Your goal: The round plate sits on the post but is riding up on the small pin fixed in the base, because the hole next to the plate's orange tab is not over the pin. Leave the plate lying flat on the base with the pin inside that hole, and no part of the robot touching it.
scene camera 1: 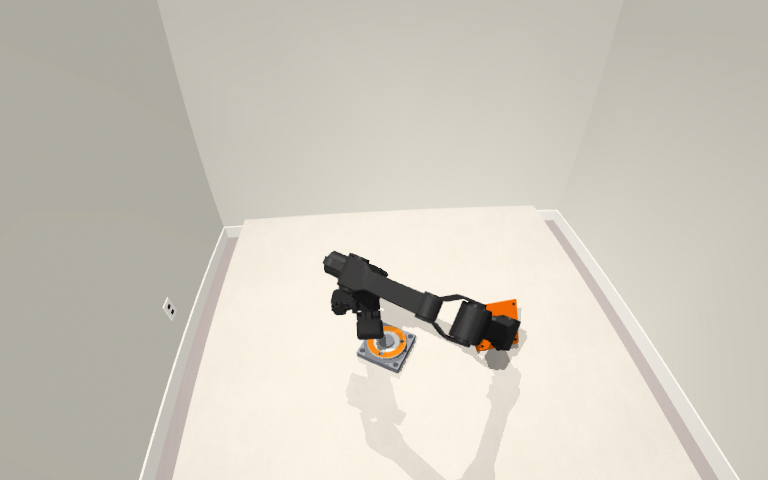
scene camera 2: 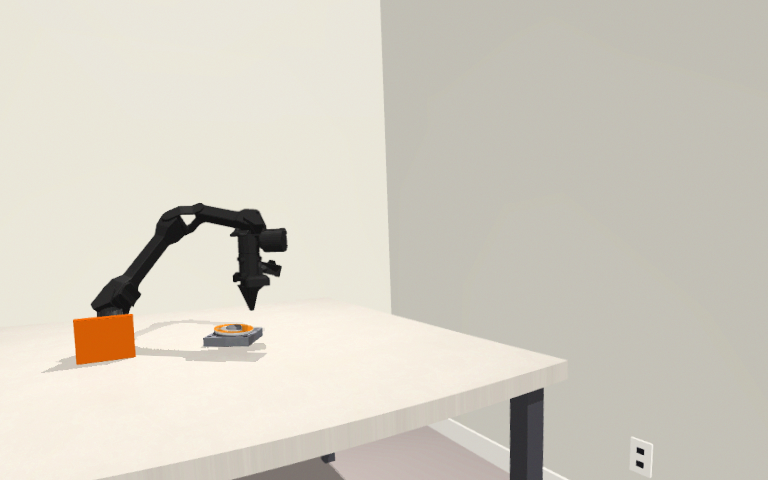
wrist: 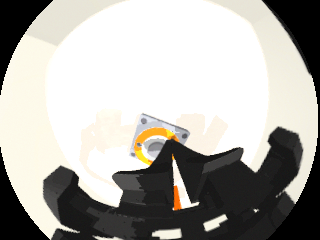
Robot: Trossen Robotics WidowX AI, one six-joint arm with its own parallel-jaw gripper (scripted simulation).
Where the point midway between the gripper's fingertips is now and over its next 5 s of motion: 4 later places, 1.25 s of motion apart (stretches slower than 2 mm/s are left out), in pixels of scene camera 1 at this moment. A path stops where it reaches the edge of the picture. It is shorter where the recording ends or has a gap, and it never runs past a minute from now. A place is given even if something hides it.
My gripper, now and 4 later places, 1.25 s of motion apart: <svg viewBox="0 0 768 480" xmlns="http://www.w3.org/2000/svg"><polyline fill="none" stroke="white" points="368,324 376,326 381,324 390,325 403,332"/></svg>
